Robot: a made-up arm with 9 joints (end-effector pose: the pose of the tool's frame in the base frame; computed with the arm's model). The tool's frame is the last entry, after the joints. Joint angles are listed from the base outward.
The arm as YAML. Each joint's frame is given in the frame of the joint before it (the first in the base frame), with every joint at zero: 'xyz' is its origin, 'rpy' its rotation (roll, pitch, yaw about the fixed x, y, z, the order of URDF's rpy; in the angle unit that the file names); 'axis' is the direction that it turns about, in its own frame. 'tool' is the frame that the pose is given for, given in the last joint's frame.
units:
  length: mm
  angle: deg
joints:
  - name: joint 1
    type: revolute
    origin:
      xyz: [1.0, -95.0, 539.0]
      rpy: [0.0, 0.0, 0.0]
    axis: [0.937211, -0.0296, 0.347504]
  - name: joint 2
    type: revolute
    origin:
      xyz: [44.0, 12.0, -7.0]
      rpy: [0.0, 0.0, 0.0]
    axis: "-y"
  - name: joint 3
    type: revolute
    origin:
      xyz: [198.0, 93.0, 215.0]
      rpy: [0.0, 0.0, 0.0]
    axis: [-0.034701, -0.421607, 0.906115]
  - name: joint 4
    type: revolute
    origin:
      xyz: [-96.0, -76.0, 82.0]
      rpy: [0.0, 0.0, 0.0]
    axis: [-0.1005, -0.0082, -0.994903]
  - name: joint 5
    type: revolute
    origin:
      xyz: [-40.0, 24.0, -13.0]
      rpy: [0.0, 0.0, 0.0]
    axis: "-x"
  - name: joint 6
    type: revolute
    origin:
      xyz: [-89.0, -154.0, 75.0]
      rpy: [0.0, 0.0, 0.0]
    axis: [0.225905, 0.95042, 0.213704]
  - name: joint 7
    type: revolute
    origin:
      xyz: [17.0, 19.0, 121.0]
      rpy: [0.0, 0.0, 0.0]
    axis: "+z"
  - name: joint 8
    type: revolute
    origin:
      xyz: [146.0, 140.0, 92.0]
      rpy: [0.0, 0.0, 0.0]
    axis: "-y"
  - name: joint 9
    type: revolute
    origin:
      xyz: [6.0, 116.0, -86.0]
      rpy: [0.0, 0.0, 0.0]
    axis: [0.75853, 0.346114, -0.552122]
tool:
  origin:
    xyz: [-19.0, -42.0, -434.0]
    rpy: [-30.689, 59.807, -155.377]
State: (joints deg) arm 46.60 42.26 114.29 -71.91 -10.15 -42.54 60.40 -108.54 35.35
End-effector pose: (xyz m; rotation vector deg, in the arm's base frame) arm 0.4154 -0.8362 1.3313 64.97 -78.03 -13.56
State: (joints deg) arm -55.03 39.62 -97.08 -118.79 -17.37 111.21 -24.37 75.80 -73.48
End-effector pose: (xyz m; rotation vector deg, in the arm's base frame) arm 0.2763 0.2595 0.1552 8.65 19.95 -50.32
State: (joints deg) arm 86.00 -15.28 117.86 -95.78 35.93 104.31 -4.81 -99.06 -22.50
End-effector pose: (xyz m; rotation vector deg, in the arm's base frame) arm 0.4338 -0.4919 0.4191 43.74 -39.30 -113.69
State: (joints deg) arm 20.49 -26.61 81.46 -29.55 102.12 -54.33 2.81 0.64 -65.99
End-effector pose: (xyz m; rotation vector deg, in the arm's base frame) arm -0.0775 -0.1637 0.8305 79.13 -103.95 59.32
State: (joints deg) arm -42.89 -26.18 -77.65 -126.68 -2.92 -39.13 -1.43 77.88 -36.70
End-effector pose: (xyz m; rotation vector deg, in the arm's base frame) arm 0.9362 -0.0905 0.9883 109.58 -28.85 -50.11
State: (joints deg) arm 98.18 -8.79 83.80 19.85 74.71 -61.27 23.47 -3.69 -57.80
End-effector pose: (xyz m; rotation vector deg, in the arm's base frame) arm 0.1698 -0.4841 0.8046 122.62 -93.34 -29.33
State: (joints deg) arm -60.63 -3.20 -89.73 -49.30 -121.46 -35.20 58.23 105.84 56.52
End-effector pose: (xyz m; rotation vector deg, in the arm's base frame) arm 0.0328 0.4502 1.2188 113.59 -20.73 72.44
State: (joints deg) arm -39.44 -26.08 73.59 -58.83 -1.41 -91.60 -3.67 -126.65 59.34
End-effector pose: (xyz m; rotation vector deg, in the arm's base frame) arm -0.1166 -0.5613 0.9640 -46.58 48.79 -140.08
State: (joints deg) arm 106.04 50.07 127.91 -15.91 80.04 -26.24 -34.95 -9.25 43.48
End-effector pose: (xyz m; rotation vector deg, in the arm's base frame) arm -0.0096 -0.3383 0.7884 139.08 -37.56 98.99
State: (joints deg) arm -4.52 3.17 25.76 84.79 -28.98 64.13 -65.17 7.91 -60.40
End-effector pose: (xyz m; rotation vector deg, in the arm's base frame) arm -0.0259 -0.1909 0.3610 -38.54 -41.80 164.71
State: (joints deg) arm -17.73 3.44 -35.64 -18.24 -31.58 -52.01 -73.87 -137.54 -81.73
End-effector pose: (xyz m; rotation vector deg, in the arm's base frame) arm -0.0241 0.2423 0.9703 91.69 112.98 -77.41
